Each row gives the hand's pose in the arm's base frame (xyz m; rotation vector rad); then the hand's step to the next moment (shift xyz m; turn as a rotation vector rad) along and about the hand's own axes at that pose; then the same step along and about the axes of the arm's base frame.
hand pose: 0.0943 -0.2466 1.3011 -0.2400 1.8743 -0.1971
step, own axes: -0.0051 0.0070 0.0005 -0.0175 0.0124 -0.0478
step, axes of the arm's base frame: 0.0015 0.0081 0.0027 -0.0410 0.0173 0.0276
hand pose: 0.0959 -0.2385 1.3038 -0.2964 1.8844 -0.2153
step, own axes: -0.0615 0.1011 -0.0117 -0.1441 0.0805 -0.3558
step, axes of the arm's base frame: -0.0019 0.1152 0.0295 -0.2997 0.1220 0.2216
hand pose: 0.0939 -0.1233 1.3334 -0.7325 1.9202 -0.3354
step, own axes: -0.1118 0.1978 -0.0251 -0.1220 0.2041 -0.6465
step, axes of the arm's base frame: -0.0560 0.2213 -0.0127 -0.6071 0.1794 0.2715
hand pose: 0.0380 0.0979 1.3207 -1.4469 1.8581 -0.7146
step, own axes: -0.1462 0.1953 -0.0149 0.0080 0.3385 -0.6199
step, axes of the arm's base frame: -0.1062 0.1884 -0.1139 -0.6891 0.0843 0.1304
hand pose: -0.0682 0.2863 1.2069 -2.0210 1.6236 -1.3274
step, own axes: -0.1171 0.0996 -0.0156 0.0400 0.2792 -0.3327
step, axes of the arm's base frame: -0.0747 0.0710 -0.1151 -0.4350 -0.0209 0.0235
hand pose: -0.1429 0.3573 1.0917 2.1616 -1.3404 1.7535
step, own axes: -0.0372 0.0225 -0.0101 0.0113 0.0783 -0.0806
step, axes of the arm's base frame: -0.0214 0.0128 -0.0370 -0.1122 -0.0126 0.0021
